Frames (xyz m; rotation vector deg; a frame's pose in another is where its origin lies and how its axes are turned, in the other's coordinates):
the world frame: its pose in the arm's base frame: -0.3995 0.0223 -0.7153 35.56 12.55 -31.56
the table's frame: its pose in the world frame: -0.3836 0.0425 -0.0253 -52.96 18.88 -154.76
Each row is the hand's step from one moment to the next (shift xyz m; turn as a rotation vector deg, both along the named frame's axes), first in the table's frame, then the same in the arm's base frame.
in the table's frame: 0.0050 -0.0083 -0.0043 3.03 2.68 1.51
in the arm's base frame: -0.0029 0.0067 0.0077 -2.70 -3.37 0.16
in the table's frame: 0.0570 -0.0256 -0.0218 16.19 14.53 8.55
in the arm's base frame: -0.0459 0.0178 0.0442 -14.27 -18.49 0.88
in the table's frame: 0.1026 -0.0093 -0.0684 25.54 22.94 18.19
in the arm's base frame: -0.1105 0.0364 0.0419 -20.28 -33.01 2.92
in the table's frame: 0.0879 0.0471 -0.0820 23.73 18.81 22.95
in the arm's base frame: -0.1267 0.0210 -0.0136 -15.01 -34.27 6.62
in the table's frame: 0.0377 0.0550 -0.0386 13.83 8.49 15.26
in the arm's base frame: -0.0691 -0.0066 -0.0334 -6.92 -20.20 6.36
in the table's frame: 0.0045 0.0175 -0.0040 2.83 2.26 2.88
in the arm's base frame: -0.0121 -0.0071 -0.0121 -1.73 -4.21 0.82
